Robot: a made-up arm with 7 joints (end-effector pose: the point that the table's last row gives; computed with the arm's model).
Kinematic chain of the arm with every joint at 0, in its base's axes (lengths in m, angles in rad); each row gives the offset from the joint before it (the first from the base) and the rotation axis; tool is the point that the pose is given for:
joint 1: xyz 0 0 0.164 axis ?
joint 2: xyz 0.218 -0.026 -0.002 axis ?
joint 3: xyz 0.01 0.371 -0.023 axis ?
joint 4: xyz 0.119 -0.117 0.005 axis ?
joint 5: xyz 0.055 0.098 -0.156 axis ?
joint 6: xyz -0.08 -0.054 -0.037 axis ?
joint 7: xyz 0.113 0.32 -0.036 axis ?
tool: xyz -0.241 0 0.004
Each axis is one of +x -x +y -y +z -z.
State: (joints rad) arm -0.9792 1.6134 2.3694 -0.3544 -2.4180 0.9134 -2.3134
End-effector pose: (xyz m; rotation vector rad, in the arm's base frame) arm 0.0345 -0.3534 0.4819 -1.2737 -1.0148 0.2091
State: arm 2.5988 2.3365 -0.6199 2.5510 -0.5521 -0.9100 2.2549
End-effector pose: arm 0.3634 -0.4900 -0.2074 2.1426 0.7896 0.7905
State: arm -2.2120 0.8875 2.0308 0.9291 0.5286 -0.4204 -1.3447
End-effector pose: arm 0.3974 -0.2048 0.5812 -0.9637 -1.9181 1.0791
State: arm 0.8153 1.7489 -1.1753 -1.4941 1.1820 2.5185 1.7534
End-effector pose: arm 0.0034 0.4936 -0.3456 0.3729 -1.1656 -1.5447
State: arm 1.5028 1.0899 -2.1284 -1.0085 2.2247 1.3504 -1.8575
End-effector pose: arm -0.0195 -0.1100 -0.6003 -1.2624 -0.7057 -0.8621
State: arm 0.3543 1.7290 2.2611 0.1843 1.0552 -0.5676 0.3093
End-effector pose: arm 0.0918 0.4747 -0.0739 -0.9054 1.9963 -1.4684
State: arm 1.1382 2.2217 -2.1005 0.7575 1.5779 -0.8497 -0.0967
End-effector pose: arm 0.0994 -0.0555 -0.2497 -1.8338 -0.7389 -2.2540
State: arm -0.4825 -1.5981 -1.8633 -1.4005 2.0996 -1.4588 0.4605
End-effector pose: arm 0.3526 0.4158 0.6249 1.8403 1.3755 0.8362
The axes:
joint 1: -x
joint 2: +y
joint 3: -z
joint 4: +y
joint 5: +z
joint 6: -y
joint 7: -x

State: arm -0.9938 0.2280 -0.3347 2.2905 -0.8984 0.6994 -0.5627
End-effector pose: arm -0.0428 0.1899 0.6701 0.0445 1.2756 0.5748
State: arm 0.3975 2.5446 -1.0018 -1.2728 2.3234 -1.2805 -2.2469
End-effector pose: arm -0.1310 0.2506 -0.1057 1.3893 2.4777 0.3670
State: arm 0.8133 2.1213 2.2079 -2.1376 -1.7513 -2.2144 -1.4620
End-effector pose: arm 0.4748 0.1505 -0.1900 0.1931 -0.5809 -1.0216
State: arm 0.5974 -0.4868 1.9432 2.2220 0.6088 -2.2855 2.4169
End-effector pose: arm 0.2810 0.2189 0.2172 0.0354 -0.8957 2.0730
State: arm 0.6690 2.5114 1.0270 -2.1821 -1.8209 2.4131 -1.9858
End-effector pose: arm 0.4499 -0.0623 -0.1583 -0.9310 -0.1514 2.0604
